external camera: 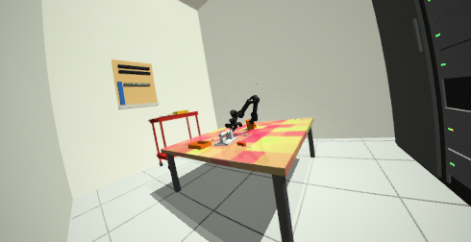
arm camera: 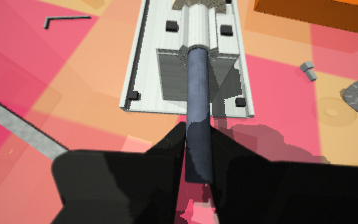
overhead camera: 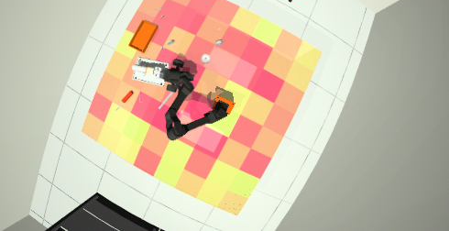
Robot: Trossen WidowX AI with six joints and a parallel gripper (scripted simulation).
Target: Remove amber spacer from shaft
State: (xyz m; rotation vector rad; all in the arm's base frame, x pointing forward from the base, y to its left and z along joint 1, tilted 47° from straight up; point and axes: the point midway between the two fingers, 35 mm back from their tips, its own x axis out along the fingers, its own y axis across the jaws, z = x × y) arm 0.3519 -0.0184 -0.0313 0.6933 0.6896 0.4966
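Now: the dark blue-grey shaft 6 cm ahead of my gripper tip, 1 cm to the left of it and 2 cm above it. From my gripper tip the other things lie so: amber spacer 13 cm ahead, 3 cm to the left, 2 cm above; cream spacer 9 cm ahead, 2 cm to the left, 2 cm above; grey flat bar 4 cm behind, 14 cm to the left, 5 cm below.
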